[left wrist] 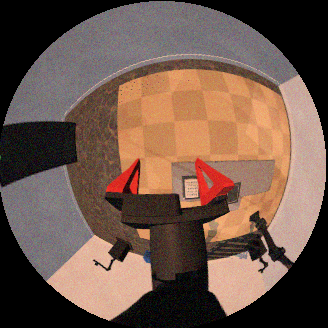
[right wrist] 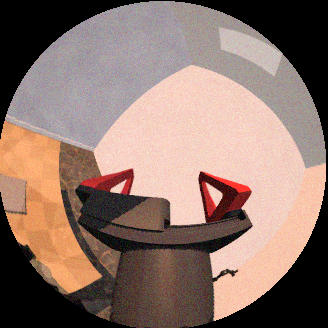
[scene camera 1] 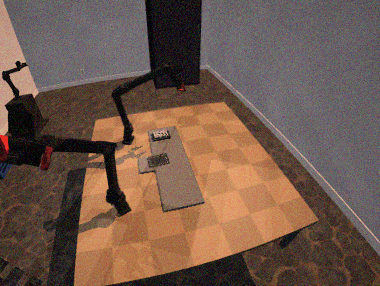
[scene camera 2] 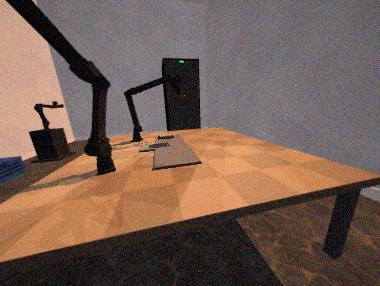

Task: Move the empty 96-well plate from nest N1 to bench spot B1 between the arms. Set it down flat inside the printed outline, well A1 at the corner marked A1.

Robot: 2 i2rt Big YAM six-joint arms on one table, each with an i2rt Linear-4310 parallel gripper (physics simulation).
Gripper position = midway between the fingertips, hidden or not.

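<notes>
My right gripper (right wrist: pixel 166 173) is open and holds nothing. My left gripper (left wrist: pixel 168 160) is open as well and holds nothing.
</notes>
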